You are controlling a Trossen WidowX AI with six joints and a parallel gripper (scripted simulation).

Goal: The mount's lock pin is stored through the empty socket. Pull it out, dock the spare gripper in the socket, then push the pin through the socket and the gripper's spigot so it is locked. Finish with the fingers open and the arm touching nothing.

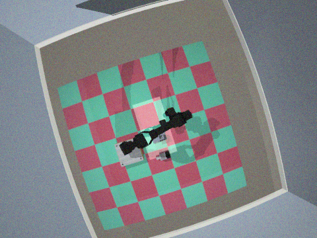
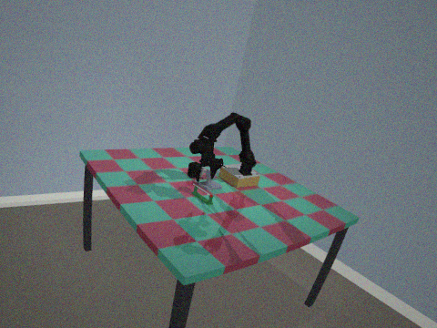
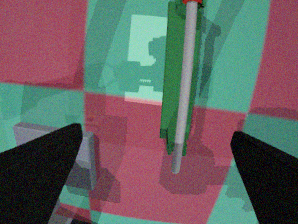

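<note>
Right now the spare gripper is 10 cm behind my gripper tip, 27 cm to the right of it and 6 cm below it. From my gripper tip the other things lie so: mount: 11 cm behind, 11 cm to the right, 4 cm below; cradle: 1 cm ahead, 3 cm to the left, 7 cm below.
</note>
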